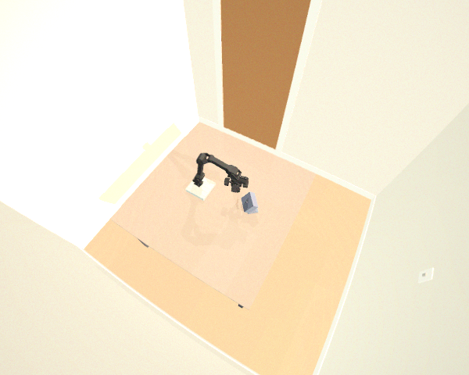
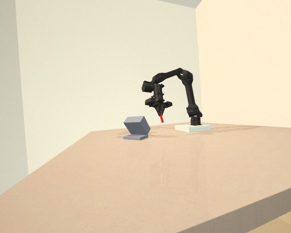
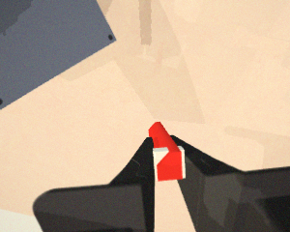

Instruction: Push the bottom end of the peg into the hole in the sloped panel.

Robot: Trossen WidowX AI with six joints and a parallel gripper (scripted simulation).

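Now: gripper tip 14 cm short of the sloped panel, 5 cm to the left of it and 5 cm above it. Round my gripper tip: red peg: 1 cm to the right, 1 cm above; flat foot: 16 cm ahead, 12 cm below, 3 cm to the right.
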